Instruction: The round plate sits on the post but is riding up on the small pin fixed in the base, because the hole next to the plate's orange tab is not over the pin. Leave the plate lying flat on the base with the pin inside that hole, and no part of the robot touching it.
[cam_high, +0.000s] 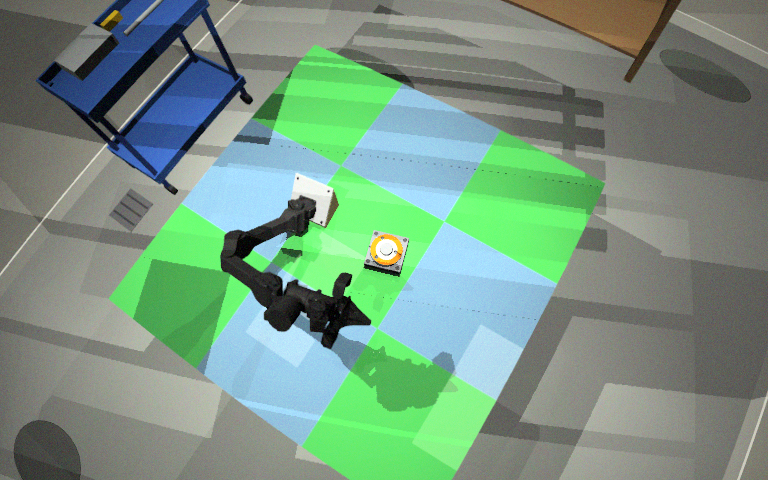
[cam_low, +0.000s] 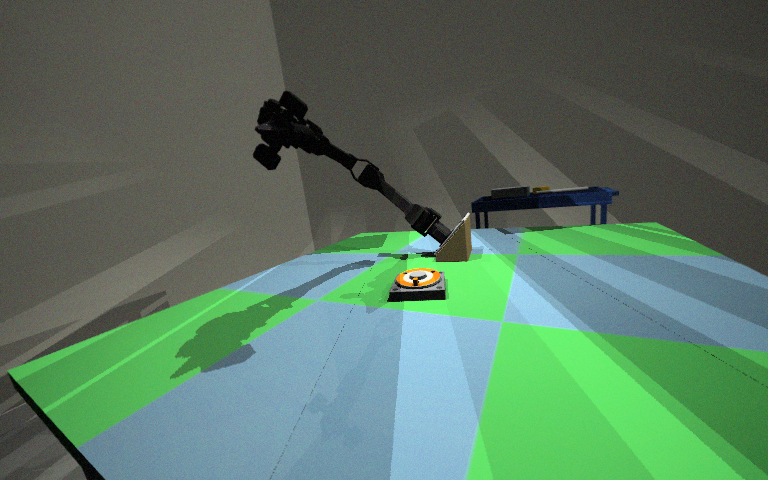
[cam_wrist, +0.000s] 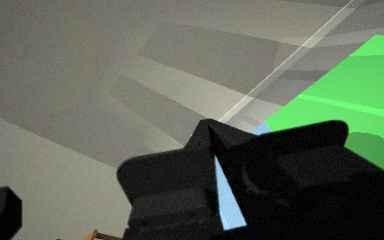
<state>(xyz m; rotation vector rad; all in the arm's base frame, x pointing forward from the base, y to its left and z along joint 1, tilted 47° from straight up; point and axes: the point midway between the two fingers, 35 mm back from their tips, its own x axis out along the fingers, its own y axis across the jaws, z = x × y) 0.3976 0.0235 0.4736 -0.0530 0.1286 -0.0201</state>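
Now: gripper tip 39 cm above the base, 30 cm to the right of it and 11 cm past it.
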